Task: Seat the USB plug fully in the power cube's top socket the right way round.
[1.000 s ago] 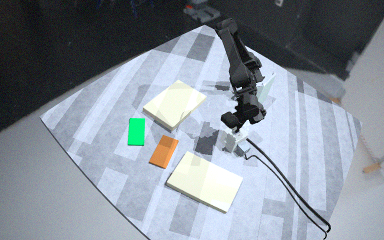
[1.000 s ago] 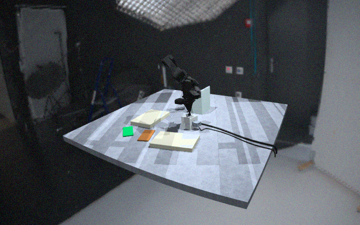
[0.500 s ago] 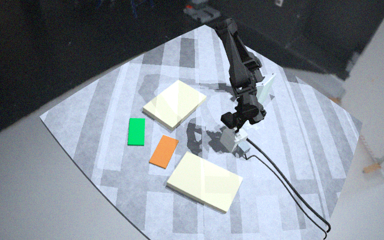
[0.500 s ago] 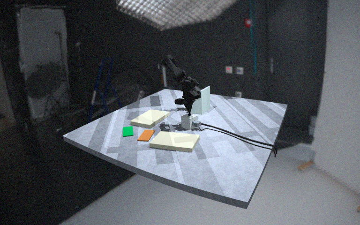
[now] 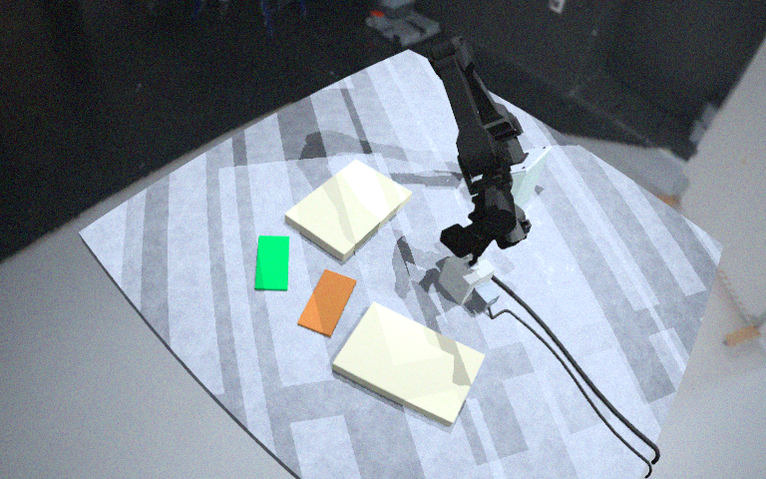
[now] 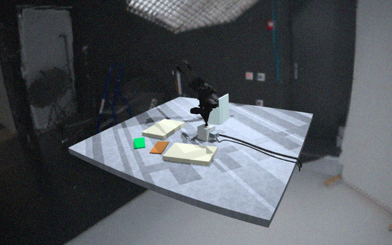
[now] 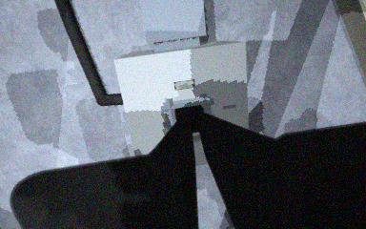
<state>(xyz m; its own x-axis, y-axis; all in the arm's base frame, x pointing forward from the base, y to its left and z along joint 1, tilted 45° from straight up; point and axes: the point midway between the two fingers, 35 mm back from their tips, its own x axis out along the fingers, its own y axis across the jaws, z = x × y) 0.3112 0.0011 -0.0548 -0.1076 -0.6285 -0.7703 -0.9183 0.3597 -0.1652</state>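
Now: gripper tip 20 mm above the dark USB plug. Round my gripper tip: USB socket 40 mm below; then orange card 210 mm ahead, 210 mm to the right, 100 mm below; then green card 200 mm ahead, 360 mm to the right, 100 mm below.
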